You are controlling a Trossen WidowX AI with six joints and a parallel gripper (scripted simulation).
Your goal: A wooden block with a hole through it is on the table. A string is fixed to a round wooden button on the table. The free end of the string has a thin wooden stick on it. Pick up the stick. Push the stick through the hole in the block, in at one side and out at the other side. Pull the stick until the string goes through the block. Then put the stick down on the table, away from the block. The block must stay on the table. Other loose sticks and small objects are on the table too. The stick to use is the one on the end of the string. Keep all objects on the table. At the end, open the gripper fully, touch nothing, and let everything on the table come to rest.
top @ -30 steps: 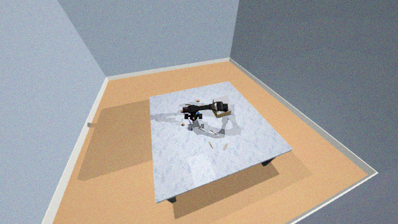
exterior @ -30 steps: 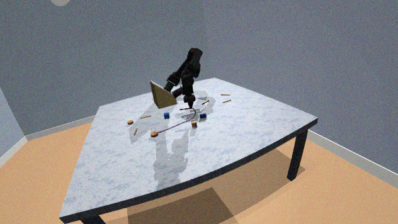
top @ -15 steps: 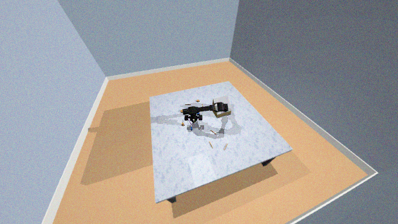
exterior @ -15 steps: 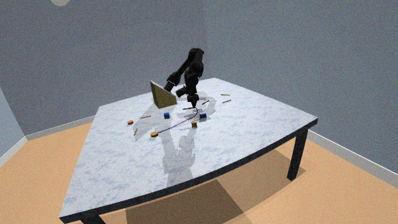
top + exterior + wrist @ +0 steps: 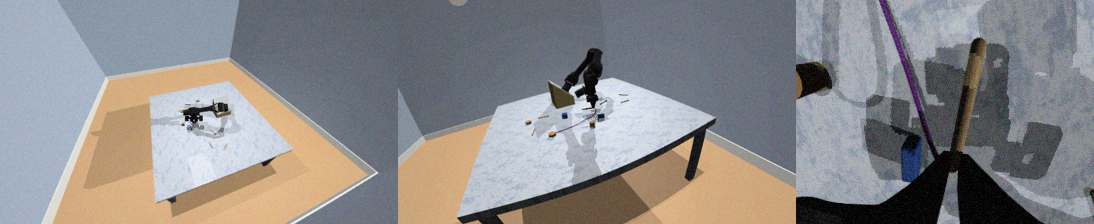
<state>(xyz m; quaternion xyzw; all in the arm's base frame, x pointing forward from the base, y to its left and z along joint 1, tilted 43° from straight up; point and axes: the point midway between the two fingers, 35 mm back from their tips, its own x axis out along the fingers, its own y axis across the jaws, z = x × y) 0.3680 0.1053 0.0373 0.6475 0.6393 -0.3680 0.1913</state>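
My gripper tip is 8 cm past the blue block, 17 cm to the left of it and 4 cm above it. Round my gripper tip: thin stick (1 cm to the right); then short wooden cylinder (12 cm ahead, 5 cm to the right, 4 cm below).
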